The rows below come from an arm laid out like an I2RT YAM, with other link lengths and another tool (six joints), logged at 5 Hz.
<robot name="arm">
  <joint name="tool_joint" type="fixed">
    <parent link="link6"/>
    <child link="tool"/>
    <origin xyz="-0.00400 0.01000 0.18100" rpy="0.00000 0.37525 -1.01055"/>
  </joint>
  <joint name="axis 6" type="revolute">
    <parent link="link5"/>
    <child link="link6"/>
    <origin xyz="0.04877 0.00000 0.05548" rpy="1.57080 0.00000 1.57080"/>
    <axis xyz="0 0 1"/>
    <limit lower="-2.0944" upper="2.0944"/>
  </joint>
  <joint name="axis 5" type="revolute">
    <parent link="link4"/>
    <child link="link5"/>
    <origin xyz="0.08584 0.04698 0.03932" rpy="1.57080 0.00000 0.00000"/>
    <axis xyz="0 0 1"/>
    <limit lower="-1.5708" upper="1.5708"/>
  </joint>
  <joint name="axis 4" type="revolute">
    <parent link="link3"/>
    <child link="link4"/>
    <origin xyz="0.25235 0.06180 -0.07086"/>
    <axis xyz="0 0 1"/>
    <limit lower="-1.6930" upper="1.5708"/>
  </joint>
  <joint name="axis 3" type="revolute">
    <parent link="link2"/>
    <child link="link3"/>
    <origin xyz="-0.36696 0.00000 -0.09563" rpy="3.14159 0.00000 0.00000"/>
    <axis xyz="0 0 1"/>
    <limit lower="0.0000" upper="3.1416"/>
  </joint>
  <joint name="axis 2" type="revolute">
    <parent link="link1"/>
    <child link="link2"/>
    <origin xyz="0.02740 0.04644 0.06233" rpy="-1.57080 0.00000 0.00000"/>
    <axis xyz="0 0 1"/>
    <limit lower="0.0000" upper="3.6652"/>
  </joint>
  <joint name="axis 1" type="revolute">
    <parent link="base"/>
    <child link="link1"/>
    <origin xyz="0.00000 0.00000 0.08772"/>
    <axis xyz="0 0 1"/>
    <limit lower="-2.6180" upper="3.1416"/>
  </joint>
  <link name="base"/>
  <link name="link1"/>
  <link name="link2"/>
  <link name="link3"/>
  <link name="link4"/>
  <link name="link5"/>
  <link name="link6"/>
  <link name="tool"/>
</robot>
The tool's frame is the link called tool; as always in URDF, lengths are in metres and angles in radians.
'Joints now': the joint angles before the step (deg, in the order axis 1, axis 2, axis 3, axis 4, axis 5, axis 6). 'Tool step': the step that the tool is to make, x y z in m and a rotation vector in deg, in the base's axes. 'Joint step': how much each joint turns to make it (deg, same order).
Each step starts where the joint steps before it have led.
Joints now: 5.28, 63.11, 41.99, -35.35, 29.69, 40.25
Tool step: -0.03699, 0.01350, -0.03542, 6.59, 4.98, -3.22
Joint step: -0.01, -0.78, -2.79, -5.61, -4.51, 7.06
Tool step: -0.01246, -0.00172, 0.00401, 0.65, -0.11, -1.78
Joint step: 0.01, -1.95, 0.52, -3.19, 0.20, 2.09
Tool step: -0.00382, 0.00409, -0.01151, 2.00, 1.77, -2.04
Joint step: 0.00, 1.89, -0.43, -0.52, -1.15, 3.01
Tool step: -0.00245, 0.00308, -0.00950, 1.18, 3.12, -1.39
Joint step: -0.04, 3.13, 0.67, -1.32, -0.90, 1.94
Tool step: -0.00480, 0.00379, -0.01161, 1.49, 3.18, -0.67
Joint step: -0.56, 2.58, -0.04, -0.68, -1.65, 0.67
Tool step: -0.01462, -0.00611, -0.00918, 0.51, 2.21, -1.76
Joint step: -2.23, 0.13, -1.30, -0.63, -0.74, -0.32
